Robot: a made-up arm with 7 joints. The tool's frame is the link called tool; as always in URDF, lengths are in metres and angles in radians.
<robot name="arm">
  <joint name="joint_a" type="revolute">
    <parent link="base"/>
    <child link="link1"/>
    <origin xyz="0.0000 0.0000 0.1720"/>
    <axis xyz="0 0 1"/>
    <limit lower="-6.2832" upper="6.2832"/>
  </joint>
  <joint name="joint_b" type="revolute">
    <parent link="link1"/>
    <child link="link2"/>
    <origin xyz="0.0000 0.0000 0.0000" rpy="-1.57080 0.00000 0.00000"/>
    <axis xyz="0 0 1"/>
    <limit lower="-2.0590" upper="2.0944"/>
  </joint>
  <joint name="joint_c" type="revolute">
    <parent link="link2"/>
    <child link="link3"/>
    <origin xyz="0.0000 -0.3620 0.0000" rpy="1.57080 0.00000 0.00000"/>
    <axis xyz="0 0 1"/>
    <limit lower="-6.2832" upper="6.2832"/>
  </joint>
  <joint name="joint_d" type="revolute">
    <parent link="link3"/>
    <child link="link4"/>
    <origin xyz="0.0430 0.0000 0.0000" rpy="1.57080 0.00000 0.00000"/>
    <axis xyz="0 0 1"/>
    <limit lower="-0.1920" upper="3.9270"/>
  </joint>
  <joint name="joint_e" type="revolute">
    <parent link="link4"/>
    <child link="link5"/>
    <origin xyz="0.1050 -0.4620 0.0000" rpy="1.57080 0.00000 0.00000"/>
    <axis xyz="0 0 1"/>
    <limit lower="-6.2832" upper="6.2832"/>
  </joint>
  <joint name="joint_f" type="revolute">
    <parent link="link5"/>
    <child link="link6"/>
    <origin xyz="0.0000 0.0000 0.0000" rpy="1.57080 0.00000 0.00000"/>
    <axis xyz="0 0 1"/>
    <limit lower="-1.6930" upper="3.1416"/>
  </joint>
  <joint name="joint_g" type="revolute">
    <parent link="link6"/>
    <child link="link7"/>
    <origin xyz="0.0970 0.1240 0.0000" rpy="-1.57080 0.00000 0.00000"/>
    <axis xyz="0 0 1"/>
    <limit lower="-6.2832" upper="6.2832"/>
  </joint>
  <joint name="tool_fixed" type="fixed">
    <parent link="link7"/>
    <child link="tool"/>
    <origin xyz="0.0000 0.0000 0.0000"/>
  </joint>
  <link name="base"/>
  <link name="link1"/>
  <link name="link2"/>
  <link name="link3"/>
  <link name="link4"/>
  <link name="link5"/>
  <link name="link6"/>
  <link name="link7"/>
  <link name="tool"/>
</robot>
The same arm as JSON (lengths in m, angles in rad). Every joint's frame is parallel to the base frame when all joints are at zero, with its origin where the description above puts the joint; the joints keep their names.
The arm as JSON. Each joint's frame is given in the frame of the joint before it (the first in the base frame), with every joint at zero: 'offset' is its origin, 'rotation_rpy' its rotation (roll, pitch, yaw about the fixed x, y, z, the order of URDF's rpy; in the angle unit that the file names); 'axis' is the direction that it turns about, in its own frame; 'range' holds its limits. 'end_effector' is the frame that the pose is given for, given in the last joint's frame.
{
  "length_unit": "m",
  "angle_unit": "rad",
  "chain": [
    {
      "id": "joint_a",
      "offset": [
        0.0,
        0.0,
        0.172
      ],
      "rotation_rpy": [
        0.0,
        0.0,
        0.0
      ],
      "axis": [
        0.0,
        0.0,
        1.0
      ],
      "range": [
        -6.2832,
        6.2832
      ]
    },
    {
      "id": "joint_b",
      "offset": [
        0.0,
        0.0,
        0.0
      ],
      "rotation_rpy": [
        0.0,
        0.0,
        0.0
      ],
      "axis": [
        0.0,
        1.0,
        0.0
      ],
      "range": [
        -2.059,
        2.0944
      ]
    },
    {
      "id": "joint_c",
      "offset": [
        0.0,
        0.0,
        0.362
      ],
      "rotation_rpy": [
        0.0,
        0.0,
        0.0
      ],
      "axis": [
        0.0,
        0.0,
        1.0
      ],
      "range": [
        -6.2832,
        6.2832
      ]
    },
    {
      "id": "joint_d",
      "offset": [
        0.043,
        0.0,
        0.0
      ],
      "rotation_rpy": [
        0.0,
        0.0,
        0.0
      ],
      "axis": [
        0.0,
        -1.0,
        0.0
      ],
      "range": [
        -0.192,
        3.927
      ]
    },
    {
      "id": "joint_e",
      "offset": [
        0.105,
        0.0,
        -0.462
      ],
      "rotation_rpy": [
        0.0,
        0.0,
        0.0
      ],
      "axis": [
        0.0,
        0.0,
        -1.0
      ],
      "range": [
        -6.2832,
        6.2832
      ]
    },
    {
      "id": "joint_f",
      "offset": [
        0.0,
        0.0,
        0.0
      ],
      "rotation_rpy": [
        0.0,
        0.0,
        0.0
      ],
      "axis": [
        0.0,
        1.0,
        0.0
      ],
      "range": [
        -1.693,
        3.1416
      ]
    },
    {
      "id": "joint_g",
      "offset": [
        0.097,
        0.0,
        -0.124
      ],
      "rotation_rpy": [
        0.0,
        0.0,
        0.0
      ],
      "axis": [
        0.0,
        0.0,
        -1.0
      ],
      "range": [
        -6.2832,
        6.2832
      ]
    }
  ],
  "end_effector": {
    "offset": [
      0.0,
      0.0,
      0.0
    ],
    "rotation_rpy": [
      -3.1416,
      0.0,
      0.0
    ]
  }
}

